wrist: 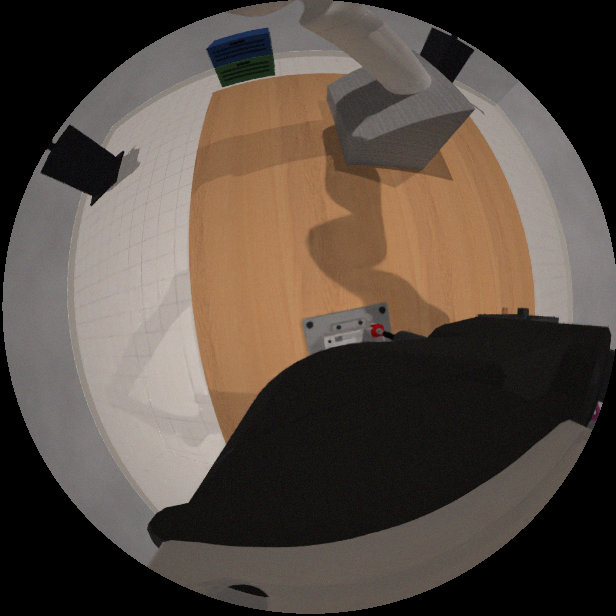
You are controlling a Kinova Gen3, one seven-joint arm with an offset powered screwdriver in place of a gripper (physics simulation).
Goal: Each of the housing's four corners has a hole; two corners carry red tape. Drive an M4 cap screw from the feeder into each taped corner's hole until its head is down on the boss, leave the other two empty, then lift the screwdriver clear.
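The grey housing [346,328] lies on the wooden table top, its near half hidden behind the black screwdriver body [402,436]. Two far corner holes show as dark dots with no tape, at the left [309,324] and right [382,310]. A red tape patch [377,330] marks the housing's near right corner. The thin dark screwdriver tip [388,333] sits right at that red patch. I cannot tell whether a screw is on the bit or in the hole. The other near corner is hidden. The feeder is not clearly in view.
The robot's grey base block [396,123] stands at the far side of the table with the arm rising from it. Blue and green bins [241,56] stand on the floor at the far left. Black boxes sit at the left [80,163] and far right [447,51].
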